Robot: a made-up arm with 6 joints.
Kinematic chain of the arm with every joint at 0, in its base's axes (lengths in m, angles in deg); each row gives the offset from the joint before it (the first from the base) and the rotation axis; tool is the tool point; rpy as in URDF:
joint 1: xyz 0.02 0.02 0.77 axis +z
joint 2: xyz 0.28 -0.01 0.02 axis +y
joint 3: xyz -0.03 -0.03 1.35 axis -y
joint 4: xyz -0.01 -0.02 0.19 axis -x
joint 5: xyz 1.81 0 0.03 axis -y
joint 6: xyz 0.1 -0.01 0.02 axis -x
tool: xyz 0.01 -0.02 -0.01 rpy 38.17 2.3 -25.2
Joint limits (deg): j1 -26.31..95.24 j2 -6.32..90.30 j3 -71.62..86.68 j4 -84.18..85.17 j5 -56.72..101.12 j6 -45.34..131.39
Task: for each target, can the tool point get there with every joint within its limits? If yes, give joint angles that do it. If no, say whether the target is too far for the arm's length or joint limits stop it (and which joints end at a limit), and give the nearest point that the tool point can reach.
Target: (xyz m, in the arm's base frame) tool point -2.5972 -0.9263 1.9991
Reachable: no: joint limits stop it (at a limit: joint 2, joint 3, joint 5) | nearest point -0.2805 -0.0886 3.8475 | short by 3.080 m
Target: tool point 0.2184 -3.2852 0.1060
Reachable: no: joint limits stop it (at a limit: joint 1) | nearest point 1.4002 -0.8950 0.1060 | short by 2.666 m
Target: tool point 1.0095 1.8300 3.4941
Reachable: yes | joints 63.01 24.68 67.61 67.02 -16.32 12.66
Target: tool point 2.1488 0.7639 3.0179
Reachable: yes | joints 24.20 16.90 39.95 -61.57 59.95 25.50
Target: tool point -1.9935 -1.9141 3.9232
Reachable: no: too far | nearest point -0.2255 -0.2158 3.9150 | short by 2.452 m
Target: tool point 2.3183 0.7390 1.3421
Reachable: yes | joints 16.18 19.42 -12.47 58.51 52.36 89.48
